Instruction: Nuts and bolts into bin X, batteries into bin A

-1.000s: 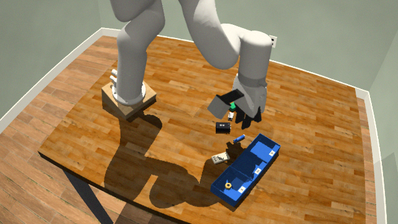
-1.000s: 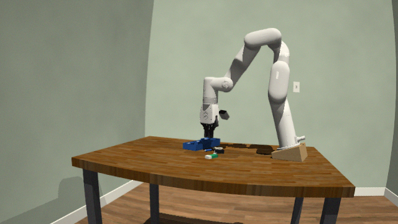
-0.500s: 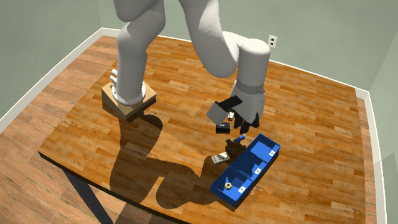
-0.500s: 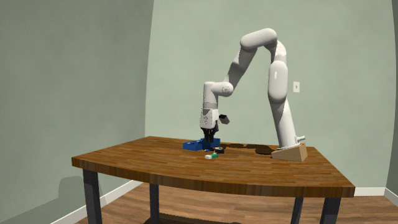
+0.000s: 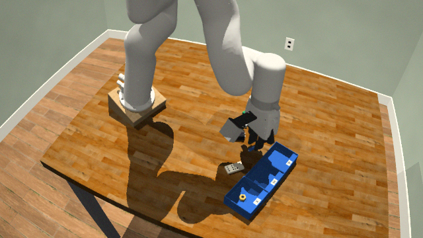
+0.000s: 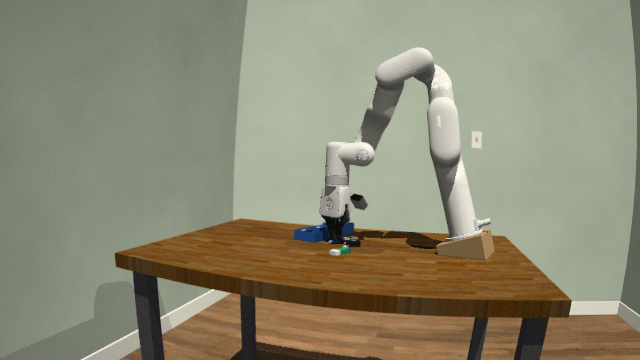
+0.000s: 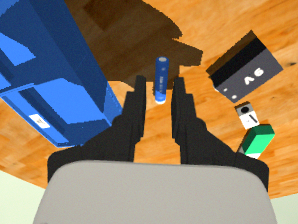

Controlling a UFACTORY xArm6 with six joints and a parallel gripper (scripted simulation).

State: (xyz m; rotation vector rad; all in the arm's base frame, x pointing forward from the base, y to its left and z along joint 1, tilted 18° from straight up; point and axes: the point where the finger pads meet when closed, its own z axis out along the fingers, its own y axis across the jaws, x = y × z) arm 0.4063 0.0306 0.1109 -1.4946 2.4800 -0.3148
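The blue battery is 30 mm below my hand. Round my hand: black block battery: 60 mm behind, 20 mm to the left, 30 mm below; then white domino: 20 mm behind, 100 mm to the right, 30 mm below; then grey piece: 60 mm behind, 80 mm to the left, 30 mm below.
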